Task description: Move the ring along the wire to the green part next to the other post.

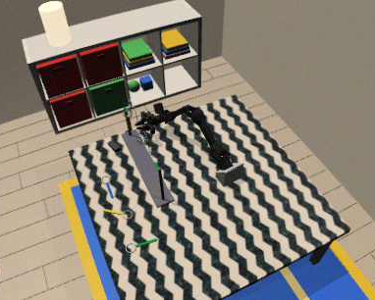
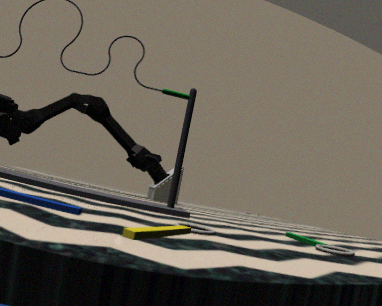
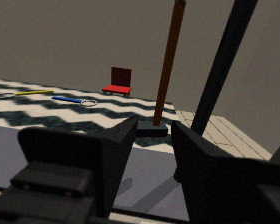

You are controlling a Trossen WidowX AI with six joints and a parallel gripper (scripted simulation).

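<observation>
Now: gripper tip 170 mm short of the small black block, 20 mm to the left of it and 110 mm above it.
</observation>
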